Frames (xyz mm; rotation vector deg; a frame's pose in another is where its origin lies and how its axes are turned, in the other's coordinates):
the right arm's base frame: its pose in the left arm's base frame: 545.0 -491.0 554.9 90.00 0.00 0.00
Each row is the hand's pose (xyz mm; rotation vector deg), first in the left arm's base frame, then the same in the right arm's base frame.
Working: the left arm's base frame: its pose in the right arm's base frame: -545.0 -554.9 -491.0 -90.00 0.00 0.00

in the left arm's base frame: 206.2 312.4 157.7 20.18 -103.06 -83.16
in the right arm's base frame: -338.8 -397.2 -803.4 -26.18 -132.70 14.18
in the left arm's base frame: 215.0 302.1 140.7 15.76 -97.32 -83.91
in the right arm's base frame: -330.0 -414.2 -793.1 -32.78 -130.99 9.69
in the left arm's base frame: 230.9 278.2 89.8 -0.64 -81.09 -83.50
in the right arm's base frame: -314.1 -465.1 -769.2 -55.28 -124.96 -1.83
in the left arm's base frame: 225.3 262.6 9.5 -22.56 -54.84 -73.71
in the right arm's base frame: -319.7 -545.4 -753.6 -89.32 -104.52 -15.34
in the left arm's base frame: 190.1 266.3 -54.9 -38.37 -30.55 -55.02
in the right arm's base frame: -354.9 -609.8 -757.3 -117.02 -73.25 -20.95
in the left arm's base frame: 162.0 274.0 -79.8 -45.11 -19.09 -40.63
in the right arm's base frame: -383.0 -634.7 -765.0 -129.23 -52.26 -18.85
